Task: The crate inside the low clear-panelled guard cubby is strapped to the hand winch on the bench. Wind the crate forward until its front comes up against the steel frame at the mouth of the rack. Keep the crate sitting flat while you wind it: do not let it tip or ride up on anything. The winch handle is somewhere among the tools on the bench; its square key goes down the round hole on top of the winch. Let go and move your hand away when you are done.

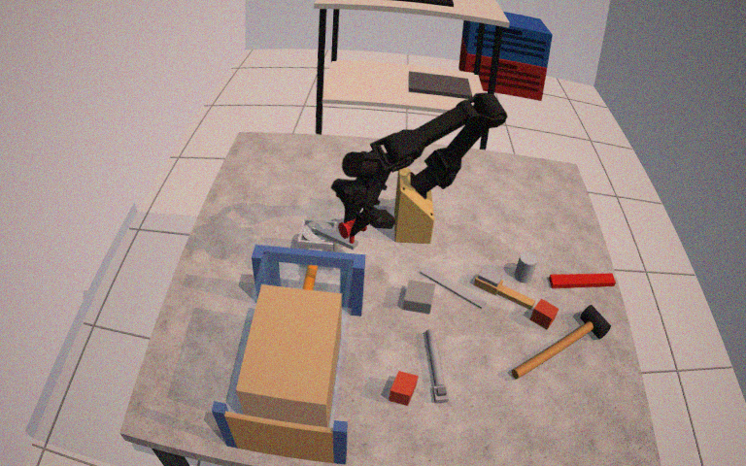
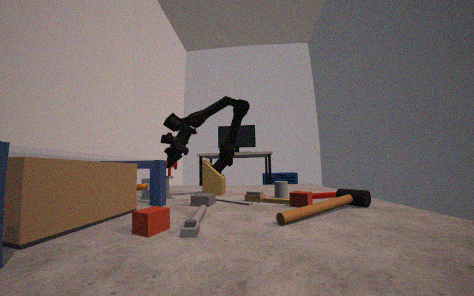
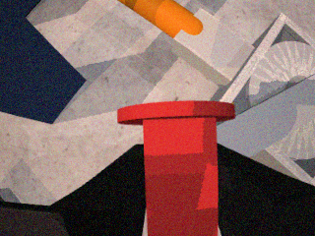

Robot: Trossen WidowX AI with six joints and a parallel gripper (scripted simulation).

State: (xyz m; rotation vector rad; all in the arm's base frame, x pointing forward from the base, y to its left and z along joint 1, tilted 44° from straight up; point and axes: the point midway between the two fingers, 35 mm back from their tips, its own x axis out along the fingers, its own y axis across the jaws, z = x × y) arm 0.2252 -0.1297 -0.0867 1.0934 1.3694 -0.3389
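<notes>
Now: the grey crank arm 20 mm behind my gripper tip, 20 mm to the right of it and 30 mm below it. The rest, counted from my gripper tip: grey winch (60 mm behind, 90 mm to the right, 100 mm below); red knob (10 mm behind, 10 mm to the left); blue frame (110 mm ahead, 80 mm to the right, 30 mm below).
</notes>
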